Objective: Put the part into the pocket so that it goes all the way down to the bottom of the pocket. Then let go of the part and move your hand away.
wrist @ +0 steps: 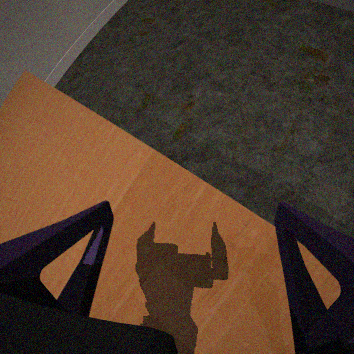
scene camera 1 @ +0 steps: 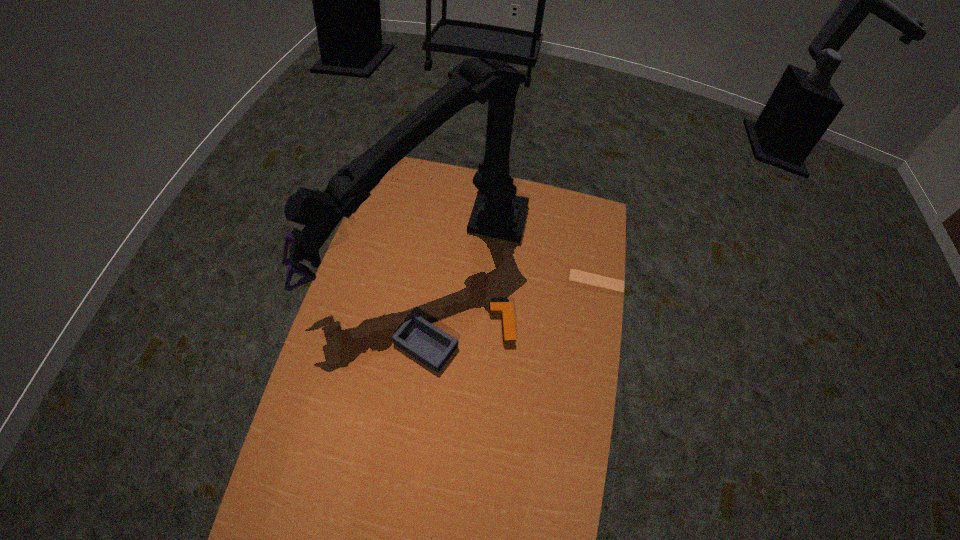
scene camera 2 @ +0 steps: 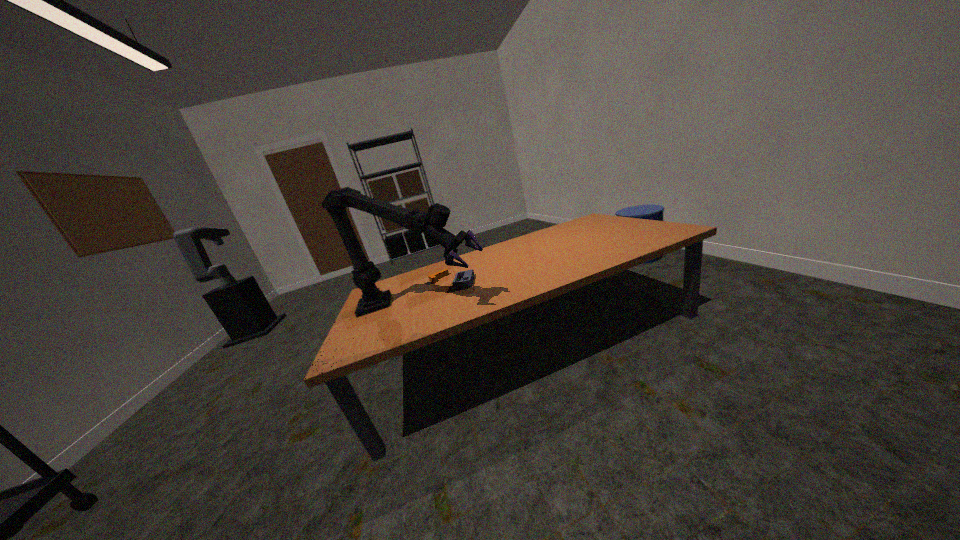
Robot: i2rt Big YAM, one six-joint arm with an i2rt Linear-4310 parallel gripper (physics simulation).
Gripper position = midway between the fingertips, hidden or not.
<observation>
My gripper (scene camera 1: pixel 285 277) is open, holding nothing. The table carries an orange part (scene camera 1: pixel 504 309). Also in view: a grey-blue pocket block (scene camera 1: pixel 424 341).
My gripper is seen too in the wrist view (wrist: pixel 191 210) and in scene camera 2 (scene camera 2: pixel 475 258). The wrist view does not show the orange part: it is out of frame.
</observation>
